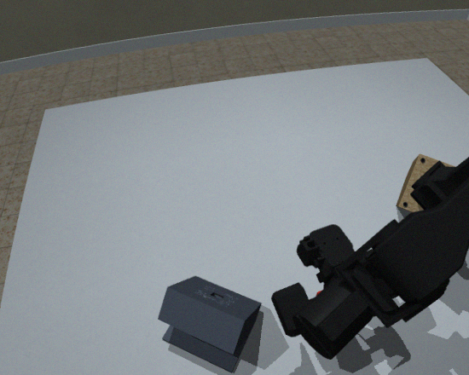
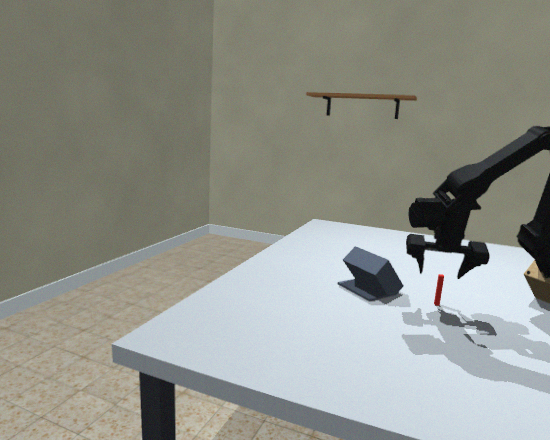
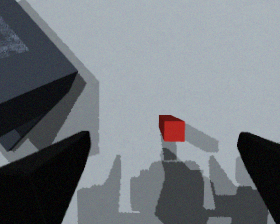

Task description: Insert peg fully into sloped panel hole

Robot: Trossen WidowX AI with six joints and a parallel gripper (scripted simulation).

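Right now the red peg is 20 mm to the right of my hand and 70 mm below it. The rest, counted from my hand: flat base plate 190 mm ahead, 10 mm to the right, 110 mm below.
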